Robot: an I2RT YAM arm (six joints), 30 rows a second.
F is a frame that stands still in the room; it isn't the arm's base.
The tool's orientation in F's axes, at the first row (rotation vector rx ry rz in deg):
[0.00, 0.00, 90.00]
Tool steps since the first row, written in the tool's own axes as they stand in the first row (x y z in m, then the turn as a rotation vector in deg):
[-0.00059, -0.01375, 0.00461, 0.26, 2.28, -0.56]
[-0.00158, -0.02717, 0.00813, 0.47, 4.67, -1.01]
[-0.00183, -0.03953, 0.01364, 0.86, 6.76, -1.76]
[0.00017, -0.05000, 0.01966, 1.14, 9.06, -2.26]
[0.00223, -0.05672, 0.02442, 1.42, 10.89, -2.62]
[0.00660, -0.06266, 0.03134, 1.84, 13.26, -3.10]
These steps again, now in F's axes. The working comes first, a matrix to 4 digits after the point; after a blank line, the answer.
The tool's axes in the first row as the columns of a matrix, in F's axes (used below as rounded here):
[0.0000, -1.0000, 0.0000]
[1.0000, 0.0000, 0.0000]
[0.0000, 0.0000, 1.0000]

[0.01375, -0.00059, 0.00461, -2.28, 0.26, -0.56]
[0.02717, -0.00158, 0.00813, -4.67, 0.47, -1.01]
[0.03953, -0.00183, 0.01364, -6.76, 0.86, -1.76]
[0.05000, 0.00017, 0.01966, -9.06, 1.14, -2.26]
[0.05672, 0.00223, 0.02442, -10.89, 1.42, -2.62]
[0.06266, 0.00660, 0.03134, -13.26, 1.84, -3.10]

